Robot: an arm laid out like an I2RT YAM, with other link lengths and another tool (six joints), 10 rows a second.
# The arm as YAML. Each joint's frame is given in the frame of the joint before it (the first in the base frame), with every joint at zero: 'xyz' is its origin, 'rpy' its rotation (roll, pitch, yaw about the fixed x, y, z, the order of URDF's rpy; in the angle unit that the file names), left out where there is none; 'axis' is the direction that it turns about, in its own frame. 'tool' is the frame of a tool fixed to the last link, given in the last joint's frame.
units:
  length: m
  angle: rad
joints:
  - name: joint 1
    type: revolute
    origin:
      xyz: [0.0, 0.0, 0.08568]
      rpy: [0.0, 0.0, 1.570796]
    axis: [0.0, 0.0, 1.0]
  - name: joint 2
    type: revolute
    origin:
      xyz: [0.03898, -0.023, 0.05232]
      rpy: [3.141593, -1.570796, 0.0]
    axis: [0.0, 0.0, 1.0]
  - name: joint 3
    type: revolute
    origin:
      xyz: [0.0, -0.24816, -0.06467]
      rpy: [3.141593, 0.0, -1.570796]
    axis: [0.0, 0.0, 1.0]
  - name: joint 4
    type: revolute
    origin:
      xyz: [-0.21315, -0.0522, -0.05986]
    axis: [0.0, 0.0, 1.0]
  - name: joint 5
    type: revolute
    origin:
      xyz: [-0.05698, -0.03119, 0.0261]
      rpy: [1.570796, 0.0, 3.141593]
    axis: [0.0, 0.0, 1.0]
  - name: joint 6
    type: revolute
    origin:
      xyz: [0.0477, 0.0, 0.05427]
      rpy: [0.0, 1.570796, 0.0]
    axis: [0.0, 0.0, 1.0]
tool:
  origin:
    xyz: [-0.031, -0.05, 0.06]
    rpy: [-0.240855, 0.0, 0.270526]
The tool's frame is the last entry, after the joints.
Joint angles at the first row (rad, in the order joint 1, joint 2, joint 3, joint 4, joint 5, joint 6):
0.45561 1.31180 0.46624 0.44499 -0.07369 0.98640
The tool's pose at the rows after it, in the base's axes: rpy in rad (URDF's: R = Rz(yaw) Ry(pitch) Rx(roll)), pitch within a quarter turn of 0, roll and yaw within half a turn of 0; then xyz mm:
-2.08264 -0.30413 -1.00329 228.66 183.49 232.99
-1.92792 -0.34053 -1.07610 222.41 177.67 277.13
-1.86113 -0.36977 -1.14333 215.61 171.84 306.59
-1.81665 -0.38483 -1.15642 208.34 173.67 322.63
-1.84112 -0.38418 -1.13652 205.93 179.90 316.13
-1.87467 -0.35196 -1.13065 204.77 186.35 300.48
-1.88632 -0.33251 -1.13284 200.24 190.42 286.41
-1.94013 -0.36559 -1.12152 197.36 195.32 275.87
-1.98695 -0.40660 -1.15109 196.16 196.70 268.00
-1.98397 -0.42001 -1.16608 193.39 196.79 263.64
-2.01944 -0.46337 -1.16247 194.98 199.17 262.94
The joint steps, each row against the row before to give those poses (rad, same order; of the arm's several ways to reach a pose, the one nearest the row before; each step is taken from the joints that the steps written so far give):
-0.00306 -0.12535 0.03528 -0.01845 0.04280 -0.00921
-0.00005 -0.11972 0.04749 -0.01839 0.02770 -0.01994
0.01376 -0.08614 0.06134 -0.08411 0.05982 -0.02454
0.02748 -0.03401 0.03388 -0.02634 0.02461 -0.01690
0.03531 0.01059 -0.00910 -0.00313 0.02454 0.00303
0.04748 0.02301 -0.04744 0.03802 0.05207 0.03825
0.04450 0.00764 -0.05838 0.05381 0.04911 0.02465
0.03990 0.00925 0.00140 -0.04404 0.04895 -0.01829
0.04755 0.00159 0.00773 -0.05375 0.09797 -0.01543
0.02311 -0.00617 -0.02143 0.01660 0.03867 -0.00766
0.01391 0.01378 0.03649 -0.05625 0.03070 -0.02752

